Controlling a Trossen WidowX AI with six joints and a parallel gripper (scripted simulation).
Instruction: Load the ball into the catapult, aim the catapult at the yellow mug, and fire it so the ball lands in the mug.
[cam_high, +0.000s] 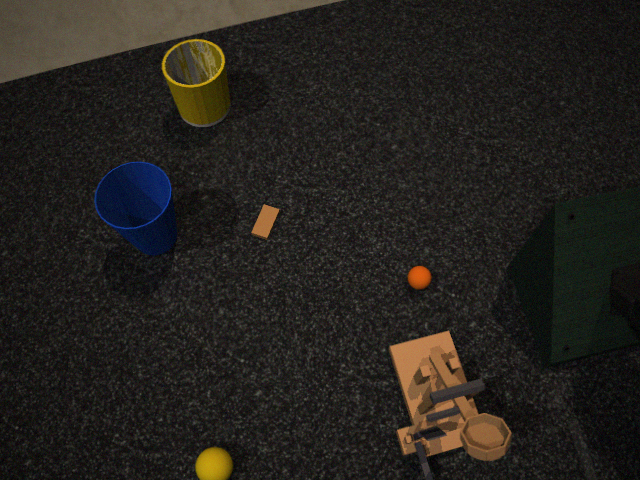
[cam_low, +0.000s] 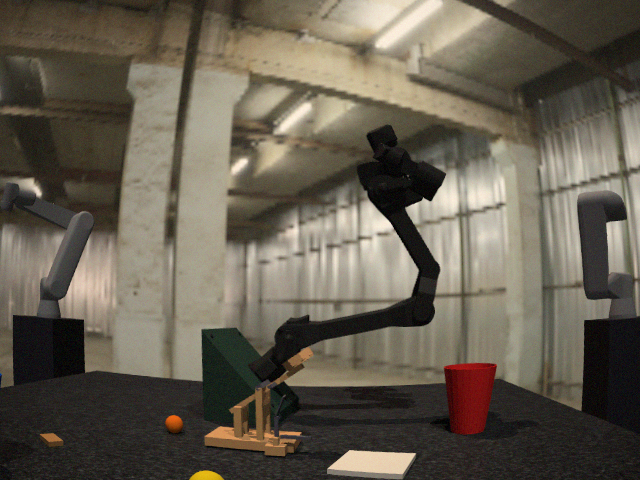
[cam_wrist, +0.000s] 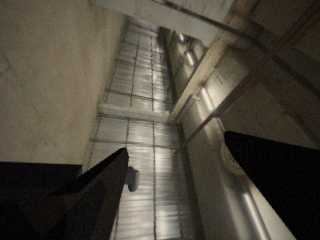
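Right now the catapult is 440 mm ahead of my gripper tip, 200 mm to the right of it and 480 mm below it. The rest, counted from my gripper tip: white tile (510 mm ahead, 40 mm to the right, 550 mm below); then red cup (310 mm ahead, 130 mm to the left, 530 mm below); then orange ball (400 mm ahead, 380 mm to the right, 540 mm below).
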